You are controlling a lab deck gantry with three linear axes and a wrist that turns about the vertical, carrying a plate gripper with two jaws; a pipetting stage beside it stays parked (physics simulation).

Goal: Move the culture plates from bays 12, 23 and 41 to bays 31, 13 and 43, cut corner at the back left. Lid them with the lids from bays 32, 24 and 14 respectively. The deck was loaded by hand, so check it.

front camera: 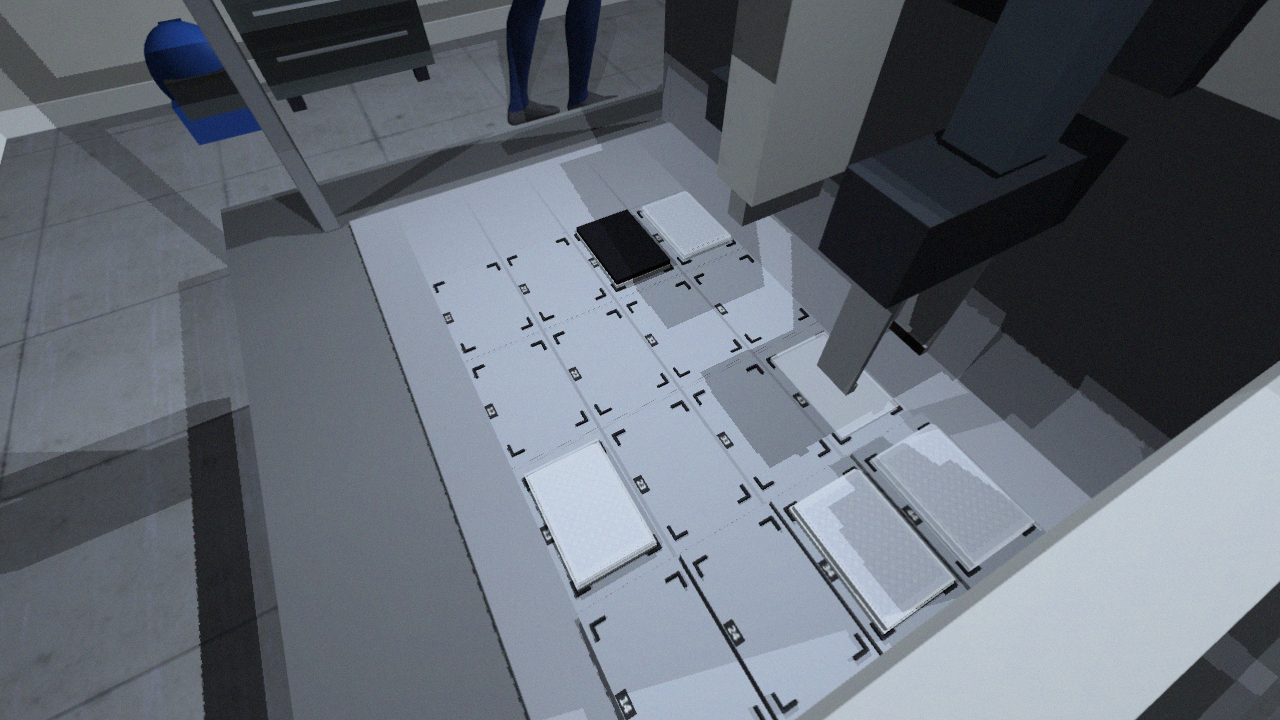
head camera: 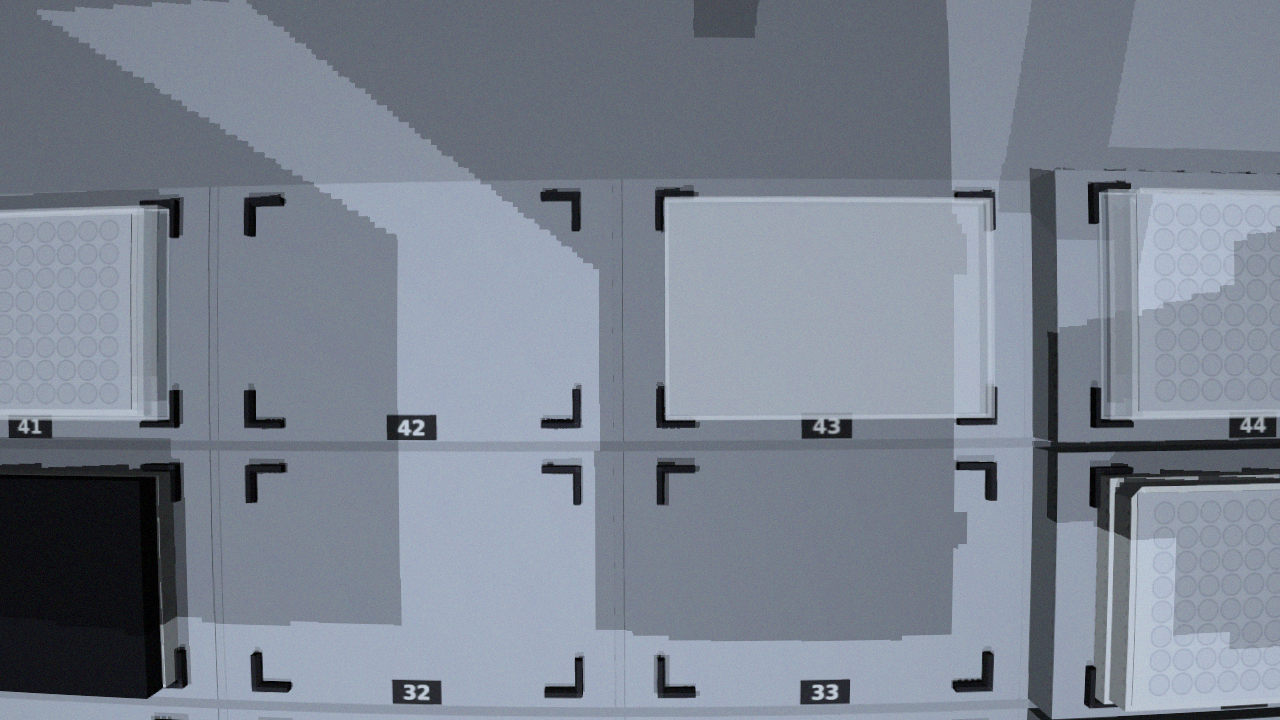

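Pixels of known places: gripper, fingertip midpoint: (front camera: 872, 358); robot's base, link origin: (front camera: 436, 286).
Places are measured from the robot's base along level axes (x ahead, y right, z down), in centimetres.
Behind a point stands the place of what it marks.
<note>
My gripper (front camera: 885, 368) {x 45.0, y -30.0, z -16.0 cm} is open, its jaws apart and high above bay 43; it does not show in the head view. A flat, pale, clear lid-like piece (front camera: 836, 416) {x 43.2, y -33.4, z -0.8 cm} (head camera: 823, 308) {x 38.9, y -36.4, z -0.8 cm} with no wells visible lies in bay 43. A white welled plate (front camera: 684, 223) {x 7.0, y -35.9, z -1.4 cm} (head camera: 62, 313) {x 9.4, y -36.4, z -1.4 cm} is in bay 41. A black slab (front camera: 623, 246) {x 7.2, y -25.5, z -1.7 cm} (head camera: 71, 573) {x 9.8, y -26.3, z -1.7 cm} with a pale edge below it is in bay 31. A white plate (front camera: 592, 514) {x 40.2, y -4.3, z -1.7 cm} is in bay 13. Bays 12, 23, 32, 24 and 14 show no plate or lid in the front view; part of 14 is cut off.
A welled plate (front camera: 872, 550) {x 56.3, y -25.2, z -2.9 cm} (head camera: 1208, 582) {x 52.4, y -26.3, z -2.9 cm} in bay 34 has a cut corner at the back left. Another welled plate (front camera: 957, 497) {x 56.6, y -36.0, z -2.9 cm} (head camera: 1208, 268) {x 52.3, y -37.6, z -2.9 cm} is in bay 44. The pale pipetting stage (front camera: 787, 116) hangs left of the gripper. A pale frame rail (front camera: 1118, 555) {x 61.5, y -10.9, z -40.0 cm} crosses the lower right.
</note>
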